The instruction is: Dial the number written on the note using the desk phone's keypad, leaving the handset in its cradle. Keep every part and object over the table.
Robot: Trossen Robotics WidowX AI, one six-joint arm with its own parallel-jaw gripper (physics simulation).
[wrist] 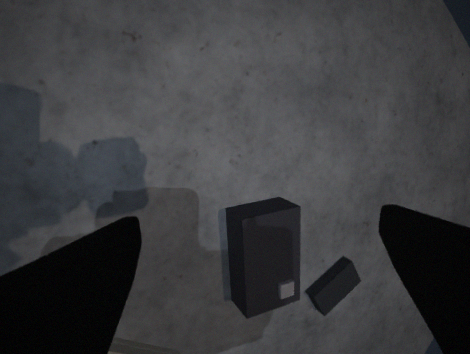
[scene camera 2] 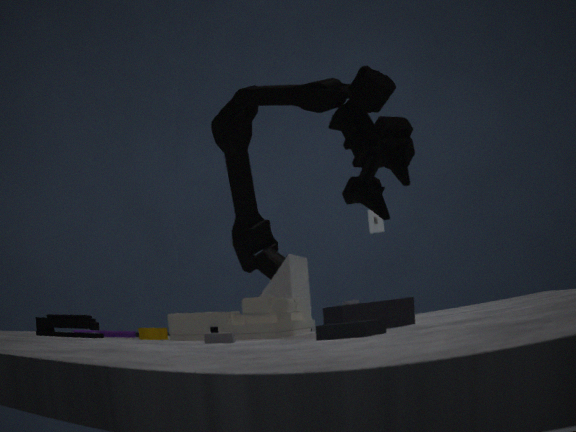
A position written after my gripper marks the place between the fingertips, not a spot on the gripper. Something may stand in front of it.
Observation:
I see my gripper (scene camera 2: 397, 202) and a black object (scene camera 2: 45, 326).
My gripper also shows in the wrist view (wrist: 260, 224). The wrist view misses the black object: it is out of frame.

